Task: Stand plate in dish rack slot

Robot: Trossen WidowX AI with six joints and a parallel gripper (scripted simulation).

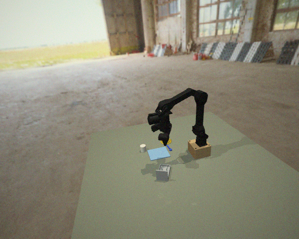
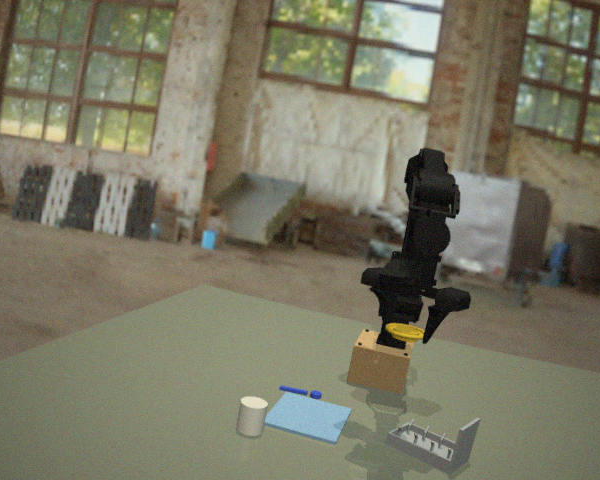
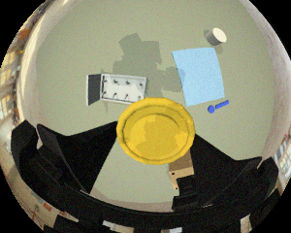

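My gripper tip is now 16 cm above the grey dish rack, 8 cm to the right of it and 5 cm short of it. Round my gripper tip: yellow plate 1 cm above; then light blue mat 18 cm below, 13 cm to the right, 2 cm ahead; then white cylinder 21 cm to the right, 15 cm below, 12 cm ahead.
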